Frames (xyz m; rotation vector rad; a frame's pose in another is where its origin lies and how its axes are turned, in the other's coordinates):
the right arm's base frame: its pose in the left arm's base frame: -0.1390 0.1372 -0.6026 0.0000 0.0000 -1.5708
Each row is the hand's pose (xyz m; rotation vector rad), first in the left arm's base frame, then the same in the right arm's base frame.
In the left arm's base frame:
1: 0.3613 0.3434 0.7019 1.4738 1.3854 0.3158
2: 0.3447 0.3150 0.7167 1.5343 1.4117 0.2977
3: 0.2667 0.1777 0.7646 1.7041 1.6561 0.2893
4: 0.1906 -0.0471 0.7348 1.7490 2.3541 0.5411
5: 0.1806 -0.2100 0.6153 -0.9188 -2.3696 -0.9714
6: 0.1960 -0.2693 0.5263 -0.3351 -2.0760 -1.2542
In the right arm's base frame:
1: -0.2062 0.5003 1.3045 0.0701 2.2673 1.2395
2: -0.1778 0.4837 1.3193 0.0967 2.3243 1.1813
3: -0.0405 0.4057 1.3672 0.0373 2.6128 0.9553
4: 0.1843 0.3296 1.3374 0.4299 -2.9152 -0.5536
5: 0.3472 0.3196 1.2179 0.9352 -2.1197 -0.2516
6: 0.4065 0.3350 1.1289 1.1049 -1.5303 -0.2348

